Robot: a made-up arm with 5 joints.
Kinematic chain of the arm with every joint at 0, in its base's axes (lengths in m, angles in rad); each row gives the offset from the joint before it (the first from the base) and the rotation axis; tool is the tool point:
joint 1: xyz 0 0 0.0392 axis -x
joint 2: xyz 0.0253 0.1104 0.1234 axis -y
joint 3: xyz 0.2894 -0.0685 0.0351 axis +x
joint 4: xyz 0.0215 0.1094 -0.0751 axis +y
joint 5: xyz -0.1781 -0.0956 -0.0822 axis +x
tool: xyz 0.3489 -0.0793 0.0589
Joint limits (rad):
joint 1: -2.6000..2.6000
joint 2: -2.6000..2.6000
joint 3: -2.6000..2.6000
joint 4: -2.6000..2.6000
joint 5: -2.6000..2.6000
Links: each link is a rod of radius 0.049 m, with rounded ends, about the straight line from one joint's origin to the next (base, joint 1, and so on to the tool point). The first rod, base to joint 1, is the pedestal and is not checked.
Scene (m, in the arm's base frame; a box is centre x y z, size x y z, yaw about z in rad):
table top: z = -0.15
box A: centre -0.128 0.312 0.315 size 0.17 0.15 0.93 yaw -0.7
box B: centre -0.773 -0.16 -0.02 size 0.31 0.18 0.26 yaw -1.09
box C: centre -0.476 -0.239 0 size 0.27 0.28 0.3 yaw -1.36
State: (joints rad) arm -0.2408 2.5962 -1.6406 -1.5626 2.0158
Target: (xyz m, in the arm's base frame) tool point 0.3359 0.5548 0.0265
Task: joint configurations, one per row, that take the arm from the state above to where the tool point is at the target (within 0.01 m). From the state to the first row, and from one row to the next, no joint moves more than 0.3 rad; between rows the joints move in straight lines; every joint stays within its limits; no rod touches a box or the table.
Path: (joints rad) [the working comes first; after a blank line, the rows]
Joints at the target: 1.4306 0.9155 -1.6955 -1.3441 2.2388
Straight joint move there: touches box A.

1: -0.2387 2.3048 -1.6124 -1.7108 2.0811
2: -0.2365 2.0133 -1.5841 -1.8590 2.1464
3: -0.2344 1.7219 -1.5559 -2.0072 2.2117
4: -0.2323 1.4304 -1.5277 -2.1554 2.2770
5: -0.2302 1.1390 -1.4995 -2.3036 2.3423
6: -0.2280 0.8475 -1.4712 -2.4518 2.4076
7: -0.2259 0.5561 -1.4430 -2.6000 2.4729
8: 0.0502 0.6160 -1.4851 -2.3907 2.4339
9: 0.3263 0.6759 -1.5272 -2.1814 2.3949
10: 0.6024 0.7358 -1.5693 -1.9720 2.3559
11: 0.8784 0.7957 -1.6113 -1.7627 2.3169
12: 1.1545 0.8556 -1.6534 -1.5534 2.2779
13: 1.4306 0.9155 -1.6955 -1.3441 2.2388

